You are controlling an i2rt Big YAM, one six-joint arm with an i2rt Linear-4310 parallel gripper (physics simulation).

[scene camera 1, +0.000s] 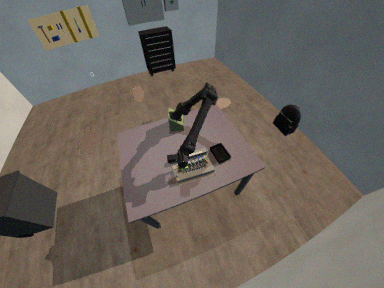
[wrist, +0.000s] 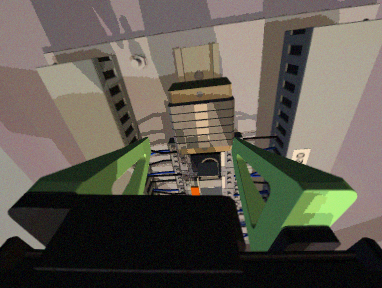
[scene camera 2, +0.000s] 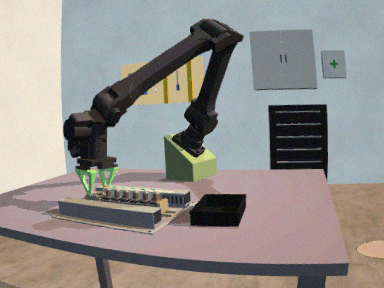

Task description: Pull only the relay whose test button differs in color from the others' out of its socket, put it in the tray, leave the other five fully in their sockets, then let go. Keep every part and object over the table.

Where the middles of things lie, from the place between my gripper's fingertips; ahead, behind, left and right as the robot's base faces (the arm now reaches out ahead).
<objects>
I see my gripper 1 cm past the panel board (scene camera 2: 179, 211), 8 cm to the right of it and 5 cm above it.
</objects>
